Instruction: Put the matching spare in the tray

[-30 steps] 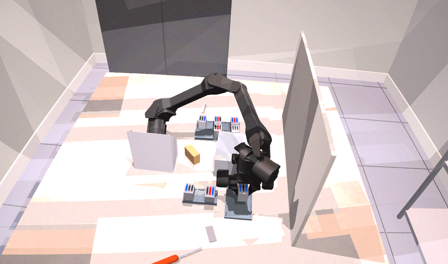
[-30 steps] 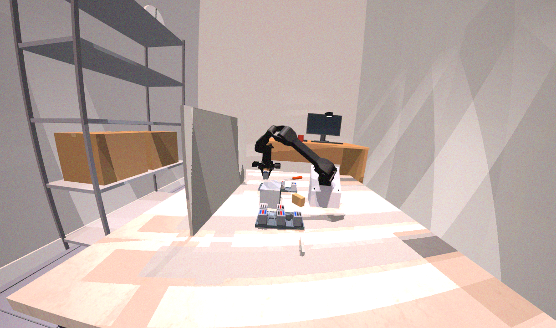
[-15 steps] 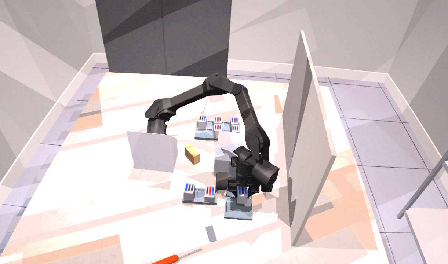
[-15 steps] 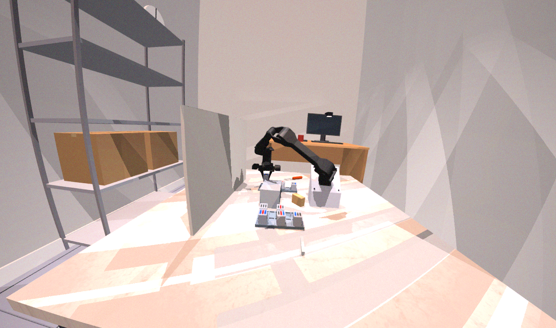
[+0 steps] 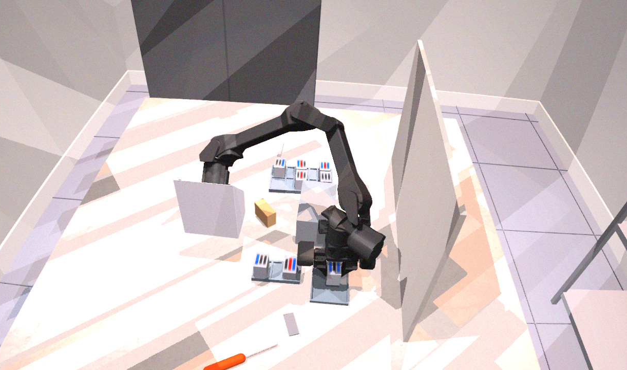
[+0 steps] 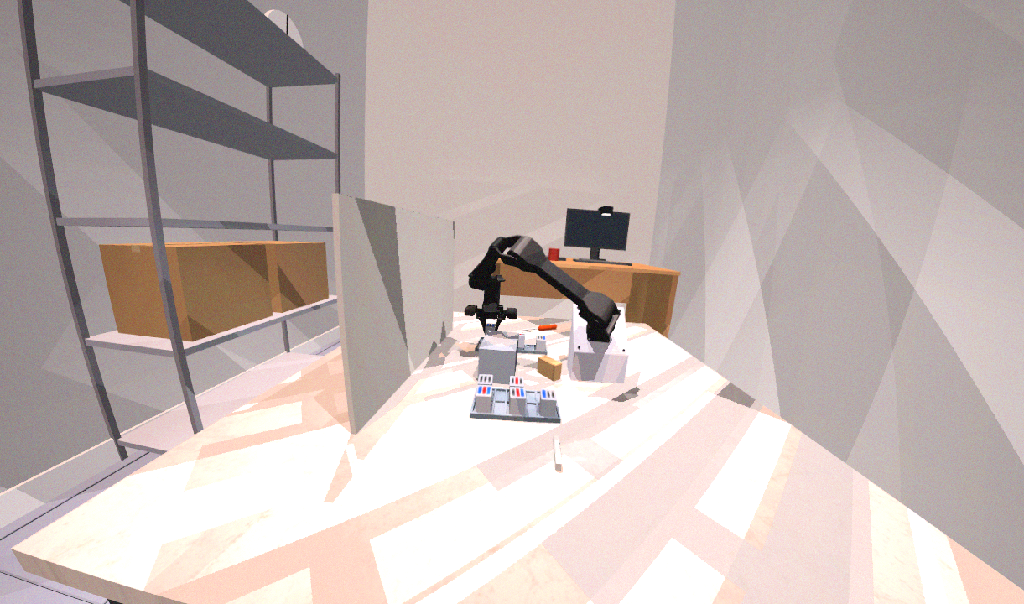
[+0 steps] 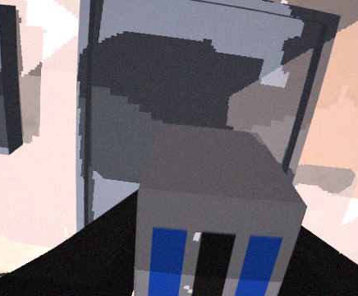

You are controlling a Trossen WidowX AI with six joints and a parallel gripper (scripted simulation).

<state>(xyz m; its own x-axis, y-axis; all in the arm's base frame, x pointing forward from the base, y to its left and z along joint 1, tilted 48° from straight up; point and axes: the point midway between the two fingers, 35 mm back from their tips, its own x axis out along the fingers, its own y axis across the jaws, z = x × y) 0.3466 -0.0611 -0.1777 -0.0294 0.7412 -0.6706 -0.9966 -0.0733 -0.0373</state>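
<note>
The grey tray is 4 cm below my gripper tip. From my gripper tip the other things lie so: tall panel (21 cm to the left, 18 cm ahead, 18 cm above).
</note>
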